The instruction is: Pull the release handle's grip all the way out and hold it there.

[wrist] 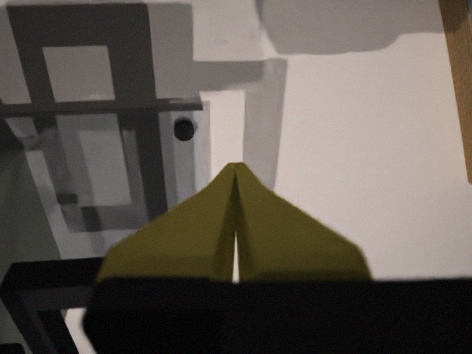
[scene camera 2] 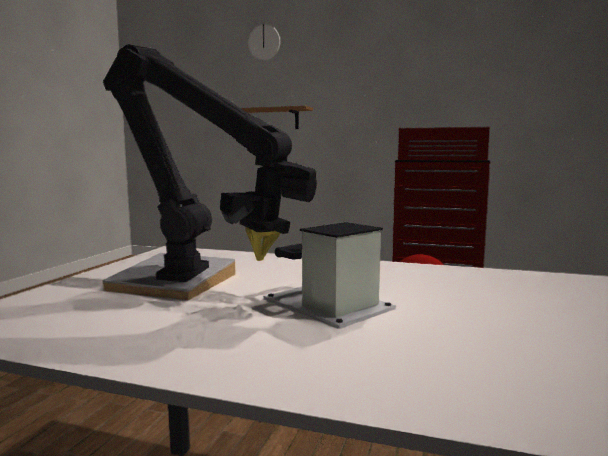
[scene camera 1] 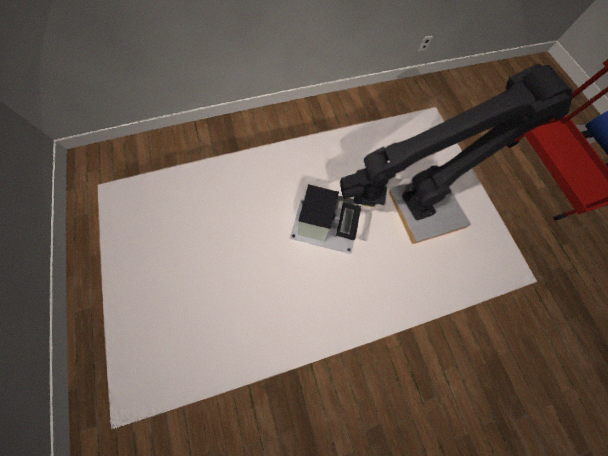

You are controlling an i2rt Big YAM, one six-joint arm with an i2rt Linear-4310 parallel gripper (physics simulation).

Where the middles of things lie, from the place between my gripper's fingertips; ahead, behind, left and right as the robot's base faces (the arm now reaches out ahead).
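Labels:
There's the grey base plate [scene camera 2: 291,299], and it's 80 mm below my hand and 160 mm ahead of it.

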